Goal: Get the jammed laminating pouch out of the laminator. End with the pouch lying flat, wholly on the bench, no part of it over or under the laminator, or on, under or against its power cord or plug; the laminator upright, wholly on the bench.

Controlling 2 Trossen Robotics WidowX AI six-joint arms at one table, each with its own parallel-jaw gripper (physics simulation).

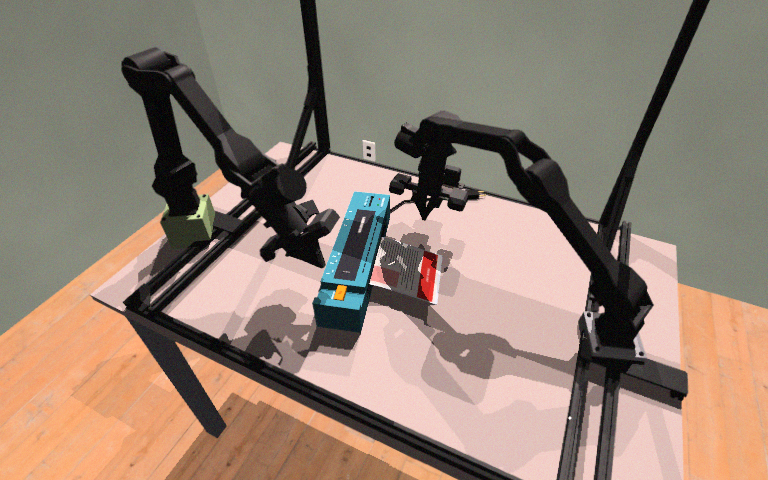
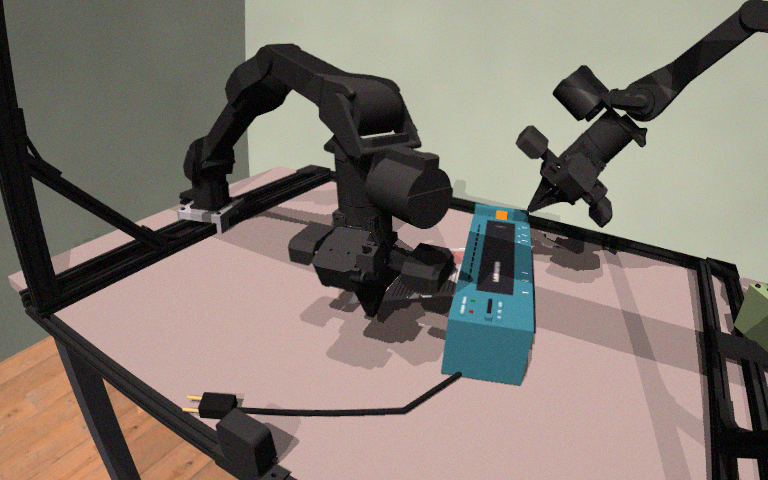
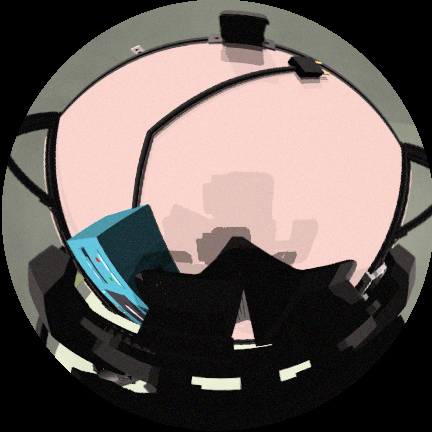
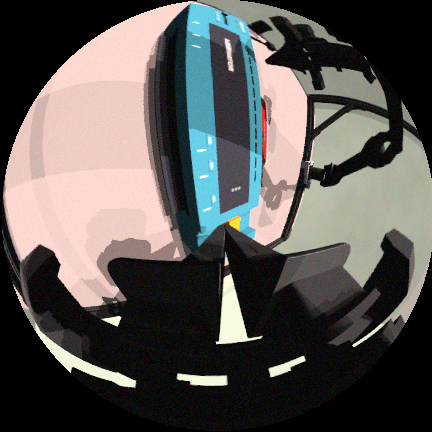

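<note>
The teal laminator (image 1: pixel 353 249) (image 2: pixel 495 266) (image 3: pixel 122 250) (image 4: pixel 230 125) stands upright on the bench, its orange switch (image 1: pixel 339 292) (image 2: pixel 501 215) (image 4: pixel 234 223) on top at one end. The red-and-white pouch (image 1: pixel 430 277) (image 2: pixel 457 255) (image 4: pixel 264 130) juts from its long side; its inner edge is hidden, and a shadow lies below its outer part. My left gripper (image 1: pixel 424 217) (image 2: pixel 370 314) (image 3: pixel 236 241) is shut and empty, pointing down beside the laminator, near the pouch. My right gripper (image 1: pixel 322 264) (image 2: pixel 530 210) (image 4: pixel 223 229) is shut and empty, near the laminator's switch end, on the side away from the pouch.
The black power cord (image 2: pixel 339 412) (image 3: pixel 150 132) bends from the laminator's other end to the plug (image 2: pixel 217 405) (image 3: pixel 306 66) near the bench edge. A black block (image 2: pixel 243 444) (image 3: pixel 243 29) stands at that edge. Black frame rails run along the bench sides.
</note>
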